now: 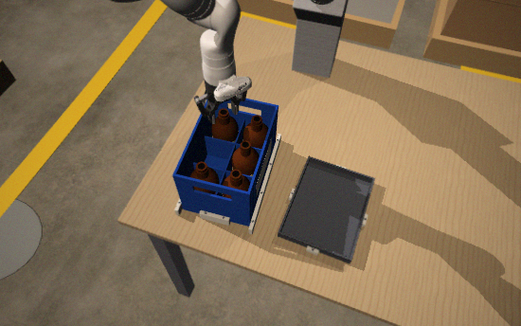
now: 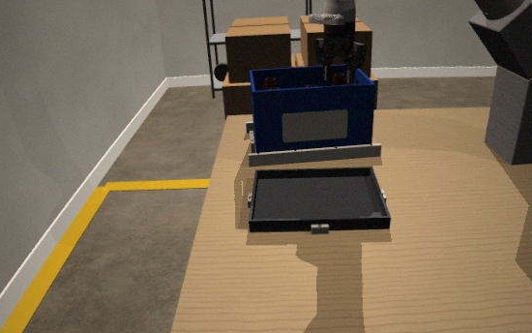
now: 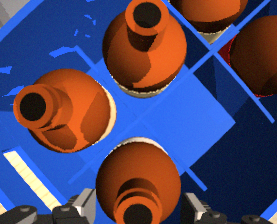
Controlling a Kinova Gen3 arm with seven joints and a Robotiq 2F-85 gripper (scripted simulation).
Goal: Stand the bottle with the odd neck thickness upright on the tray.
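Right now the blue crate is 7 cm ahead of my hand, 6 cm to the left of it and 7 cm below it. Also, from my hand: dark grey tray (2 cm ahead, 34 cm to the left, 14 cm below).
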